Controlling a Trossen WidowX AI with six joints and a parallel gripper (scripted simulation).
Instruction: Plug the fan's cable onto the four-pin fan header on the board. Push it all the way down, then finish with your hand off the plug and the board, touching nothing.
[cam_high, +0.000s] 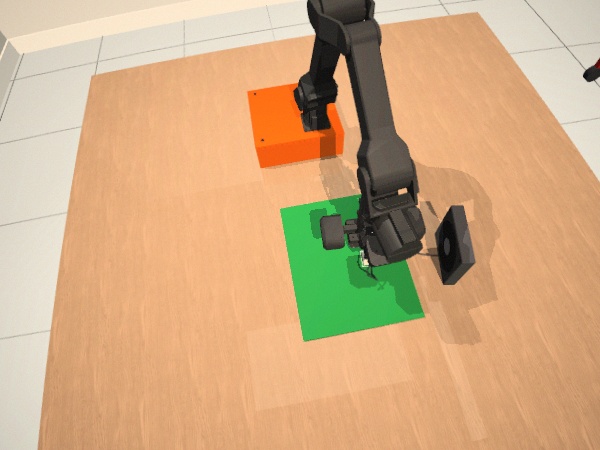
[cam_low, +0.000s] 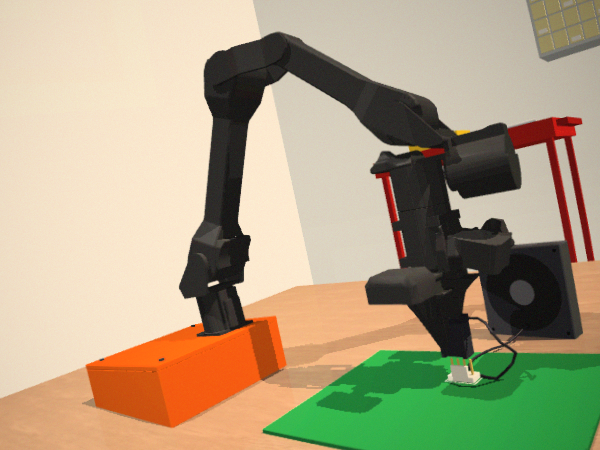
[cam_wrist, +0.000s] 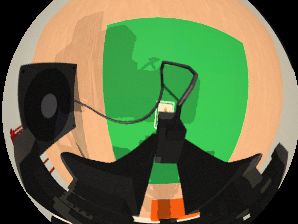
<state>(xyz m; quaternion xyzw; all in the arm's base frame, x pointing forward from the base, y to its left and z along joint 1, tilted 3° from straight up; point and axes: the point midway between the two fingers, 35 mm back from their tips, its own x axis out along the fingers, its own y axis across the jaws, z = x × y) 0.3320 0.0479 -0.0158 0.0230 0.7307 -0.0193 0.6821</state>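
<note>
Right now the plug is 1 cm ahead of my gripper tip and 1 cm above it. The rest, counted from my gripper tip: fan: 4 cm ahead, 15 cm to the left, 2 cm above; green board: 4 cm to the right, 6 cm below; white four-pin fan header: 1 cm ahead, 4 cm below.
</note>
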